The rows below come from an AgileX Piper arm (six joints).
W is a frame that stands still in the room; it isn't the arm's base.
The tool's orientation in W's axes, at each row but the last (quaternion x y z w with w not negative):
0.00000 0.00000 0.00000 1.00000
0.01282 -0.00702 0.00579 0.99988
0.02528 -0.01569 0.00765 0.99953
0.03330 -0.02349 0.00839 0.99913
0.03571 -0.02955 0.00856 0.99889
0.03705 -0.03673 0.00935 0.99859
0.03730 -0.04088 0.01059 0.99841
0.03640 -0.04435 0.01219 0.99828
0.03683 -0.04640 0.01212 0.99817
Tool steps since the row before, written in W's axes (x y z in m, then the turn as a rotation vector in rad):
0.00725 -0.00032 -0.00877 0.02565 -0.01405 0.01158
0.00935 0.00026 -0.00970 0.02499 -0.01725 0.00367
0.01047 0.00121 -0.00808 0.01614 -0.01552 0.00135
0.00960 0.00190 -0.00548 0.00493 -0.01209 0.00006
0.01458 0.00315 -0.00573 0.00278 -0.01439 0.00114
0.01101 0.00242 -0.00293 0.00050 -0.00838 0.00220
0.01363 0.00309 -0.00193 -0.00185 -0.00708 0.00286
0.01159 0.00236 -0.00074 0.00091 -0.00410 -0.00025
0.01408 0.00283 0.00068 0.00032 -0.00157 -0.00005
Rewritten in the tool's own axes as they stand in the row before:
0.00725 -0.00032 -0.00877 0.02565 -0.01405 0.01158
0.00921 -0.00010 -0.00983 0.02484 -0.01744 0.00376
0.01022 0.00063 -0.00845 0.01595 -0.01569 0.00164
0.00936 0.00136 -0.00603 0.00474 -0.01215 0.00064
0.01426 0.00246 -0.00678 0.00263 -0.01432 0.00201
0.01080 0.00196 -0.00389 0.00053 -0.00820 0.00278
0.01348 0.00261 -0.00325 -0.00174 -0.00680 0.00353
0.01152 0.00198 -0.00193 0.00080 -0.00413 -0.00003
0.01414 0.00248 -0.00083 0.00028 -0.00158 0.00004

